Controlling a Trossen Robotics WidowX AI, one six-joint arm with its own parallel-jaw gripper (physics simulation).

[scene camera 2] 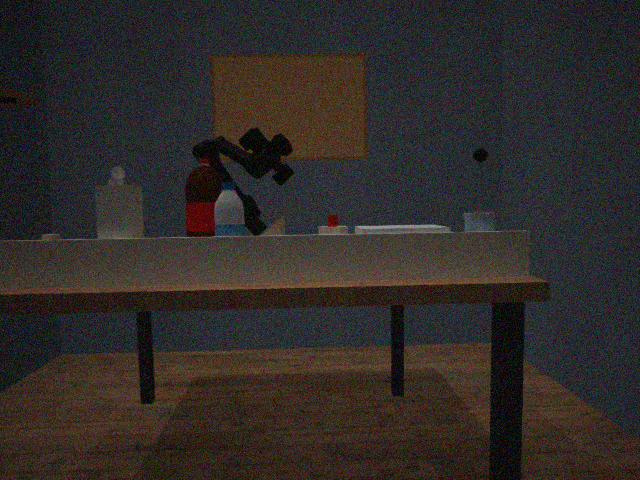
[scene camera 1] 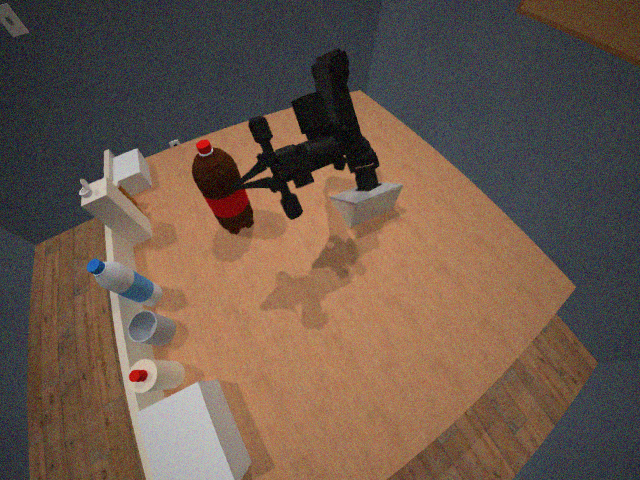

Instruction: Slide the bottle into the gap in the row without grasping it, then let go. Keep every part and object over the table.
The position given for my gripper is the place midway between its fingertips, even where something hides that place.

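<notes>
A blue-capped white bottle point(scene camera 1: 114, 276) is visible; scene camera 2 also shows the blue-capped white bottle point(scene camera 2: 229, 211). A large dark brown bottle point(scene camera 1: 214, 171) is visible, and the large dark brown bottle point(scene camera 2: 204, 185) likewise. A large white box point(scene camera 2: 387, 228) is visible. My gripper point(scene camera 1: 232, 188) is visible too, as is my gripper point(scene camera 2: 263, 156) in the other view.
</notes>
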